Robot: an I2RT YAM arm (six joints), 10 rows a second.
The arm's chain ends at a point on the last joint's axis. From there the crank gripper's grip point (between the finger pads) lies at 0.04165 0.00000 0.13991 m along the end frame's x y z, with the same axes.
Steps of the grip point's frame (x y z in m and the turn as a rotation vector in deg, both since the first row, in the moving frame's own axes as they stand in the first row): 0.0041, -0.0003, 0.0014, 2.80, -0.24, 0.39; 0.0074, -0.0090, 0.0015, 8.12, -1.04, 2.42; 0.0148, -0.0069, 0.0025, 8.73, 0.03, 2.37; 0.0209, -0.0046, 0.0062, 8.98, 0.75, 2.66; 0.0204, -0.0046, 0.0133, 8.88, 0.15, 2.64; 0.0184, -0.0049, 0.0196, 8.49, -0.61, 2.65; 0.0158, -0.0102, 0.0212, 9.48, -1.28, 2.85
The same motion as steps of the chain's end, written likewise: 0.0047, 0.0063, 0.0014, 2.80, -0.24, 0.39; 0.0096, 0.0091, 0.0020, 8.12, -1.04, 2.42; 0.0143, 0.0126, 0.0040, 8.73, 0.03, 2.37; 0.0186, 0.0152, 0.0083, 8.98, 0.75, 2.66; 0.0196, 0.0151, 0.0149, 8.88, 0.15, 2.64; 0.0195, 0.0139, 0.0206, 8.49, -0.61, 2.65; 0.0184, 0.0109, 0.0220, 9.48, -1.28, 2.85
